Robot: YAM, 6 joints.
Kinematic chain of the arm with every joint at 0, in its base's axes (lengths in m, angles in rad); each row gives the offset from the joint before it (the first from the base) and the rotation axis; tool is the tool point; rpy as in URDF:
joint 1: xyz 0 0 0.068 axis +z
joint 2: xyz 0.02 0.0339 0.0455 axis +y
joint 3: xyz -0.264 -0.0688 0 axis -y
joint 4: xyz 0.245 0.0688 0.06 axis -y
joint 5: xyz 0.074 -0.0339 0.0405 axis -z
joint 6: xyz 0.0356 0 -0.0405 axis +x
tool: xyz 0 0 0 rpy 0 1.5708 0
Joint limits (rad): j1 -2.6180..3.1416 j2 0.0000..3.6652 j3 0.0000..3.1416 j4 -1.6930..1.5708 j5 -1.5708..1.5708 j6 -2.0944..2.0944
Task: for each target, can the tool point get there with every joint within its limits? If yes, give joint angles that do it. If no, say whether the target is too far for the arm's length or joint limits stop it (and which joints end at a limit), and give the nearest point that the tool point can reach.
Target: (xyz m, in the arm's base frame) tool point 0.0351 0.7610 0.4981
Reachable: no: too far | nearest point 0.0265 0.5750 0.4016 | short by 0.210 m
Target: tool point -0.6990 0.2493 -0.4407
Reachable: no: too far | nearest point -0.4932 0.1759 -0.2537 | short by 0.288 m
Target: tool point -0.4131 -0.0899 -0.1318
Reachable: no: joint limits stop it (at a limit: joint 1) | nearest point -0.4131 -0.0356 -0.1318 | short by 0.054 m
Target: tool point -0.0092 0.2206 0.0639
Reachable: yes | joints 1.7326 2.0733 0.8486 -1.1075 0.8373 -0.2608
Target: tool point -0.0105 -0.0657 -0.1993
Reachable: yes | joints -1.7950 3.2895 0.9916 -0.3589 -0.1233 0.2366
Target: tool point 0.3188 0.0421 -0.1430
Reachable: yes | joints 0.1790 2.7636 1.1014 0.2664 0.4447 1.6872
